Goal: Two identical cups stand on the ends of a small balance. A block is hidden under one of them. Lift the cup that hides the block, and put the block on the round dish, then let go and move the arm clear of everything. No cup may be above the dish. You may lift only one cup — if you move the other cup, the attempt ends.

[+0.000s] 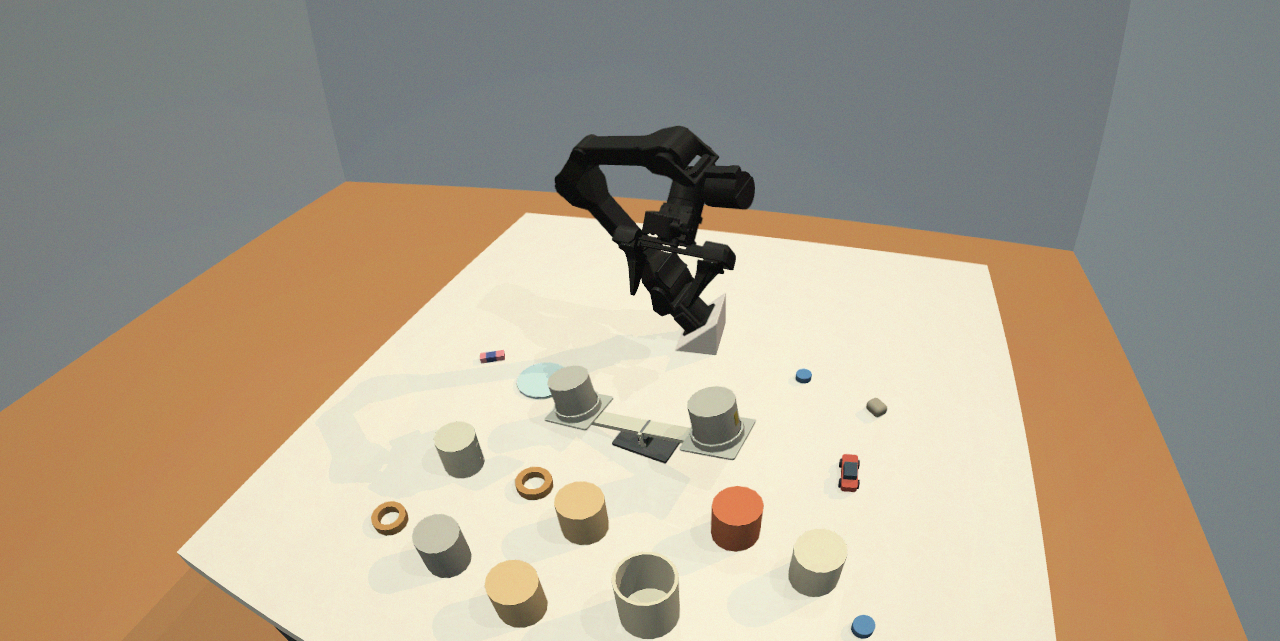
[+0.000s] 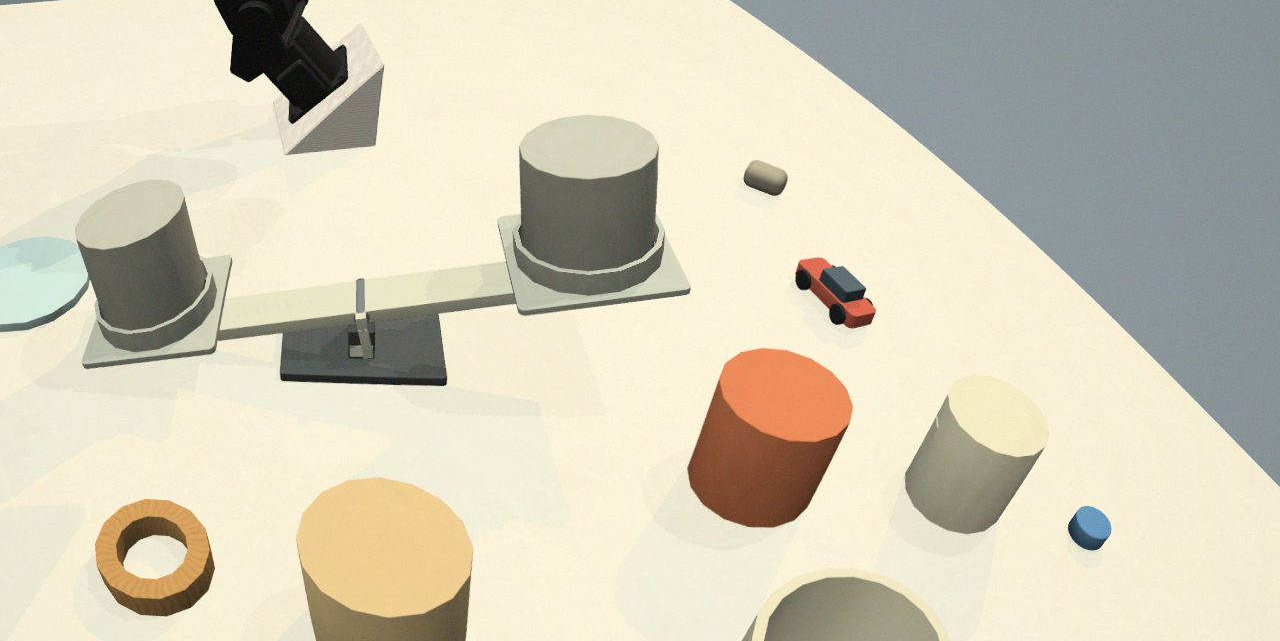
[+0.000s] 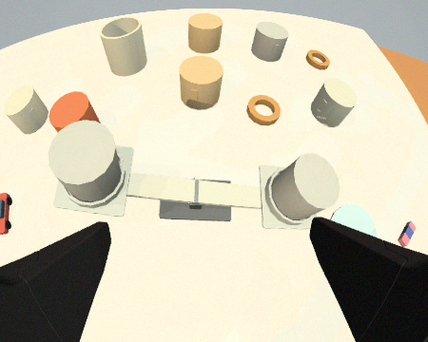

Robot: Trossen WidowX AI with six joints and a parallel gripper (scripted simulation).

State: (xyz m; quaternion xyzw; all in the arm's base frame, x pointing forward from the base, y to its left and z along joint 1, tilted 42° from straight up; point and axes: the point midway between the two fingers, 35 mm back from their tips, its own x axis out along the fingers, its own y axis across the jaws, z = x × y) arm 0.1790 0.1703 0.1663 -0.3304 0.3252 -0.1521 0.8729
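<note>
Now: the pale green block 180 mm below my gripper tip, 130 mm to the right of it and 70 mm ahead of it. Round my gripper tip: toy car 330 mm to the left, 210 mm below, 60 mm ahead; pale blue round dish 240 mm to the right, 220 mm below, 10 mm ahead; pink-and-blue eraser 380 mm to the right, 220 mm below, 20 mm behind.
</note>
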